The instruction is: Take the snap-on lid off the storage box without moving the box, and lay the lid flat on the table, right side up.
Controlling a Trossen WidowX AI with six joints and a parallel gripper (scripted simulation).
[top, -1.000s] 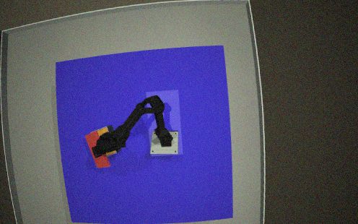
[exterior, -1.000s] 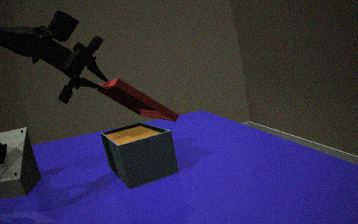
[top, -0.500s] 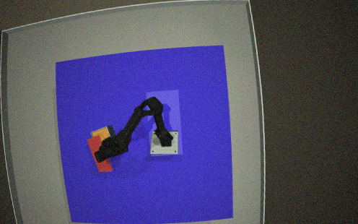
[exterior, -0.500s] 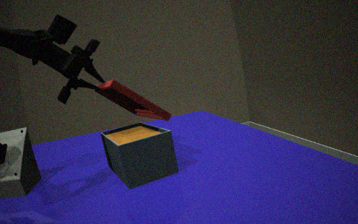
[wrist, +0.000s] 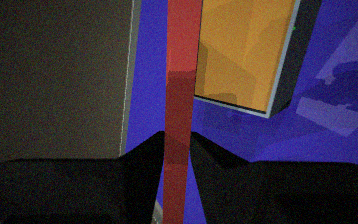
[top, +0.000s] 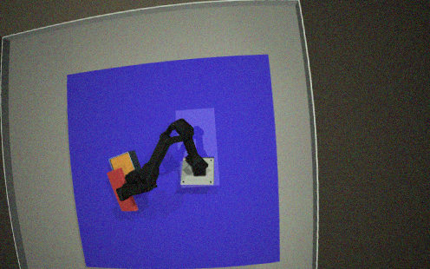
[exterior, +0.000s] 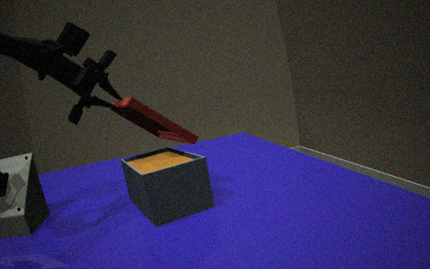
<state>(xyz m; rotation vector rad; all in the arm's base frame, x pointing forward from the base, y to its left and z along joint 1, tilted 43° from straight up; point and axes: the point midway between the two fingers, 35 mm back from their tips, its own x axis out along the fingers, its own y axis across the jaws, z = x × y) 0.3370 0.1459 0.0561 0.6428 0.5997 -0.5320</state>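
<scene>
My gripper tip is now 6 cm short of the lid, 2 cm to the right of it and 5 cm above it. Round my gripper tip: storage box 7 cm ahead, 7 cm to the right, 18 cm below.
</scene>
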